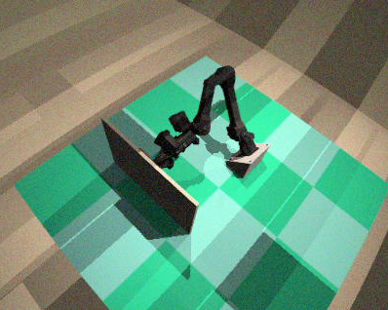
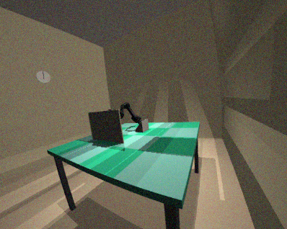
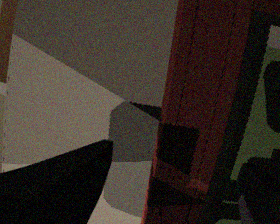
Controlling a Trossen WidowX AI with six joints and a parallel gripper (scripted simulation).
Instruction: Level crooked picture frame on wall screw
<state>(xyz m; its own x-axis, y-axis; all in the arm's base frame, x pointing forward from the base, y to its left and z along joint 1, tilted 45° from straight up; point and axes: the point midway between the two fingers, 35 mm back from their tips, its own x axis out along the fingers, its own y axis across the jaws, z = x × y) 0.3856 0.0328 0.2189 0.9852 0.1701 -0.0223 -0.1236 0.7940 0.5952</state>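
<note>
Now: the picture frame 10 mm ahead of my gripper tip and 50 mm below it. The rest, counted from my gripper tip: wall panel: 20 mm ahead, 70 mm below.
</note>
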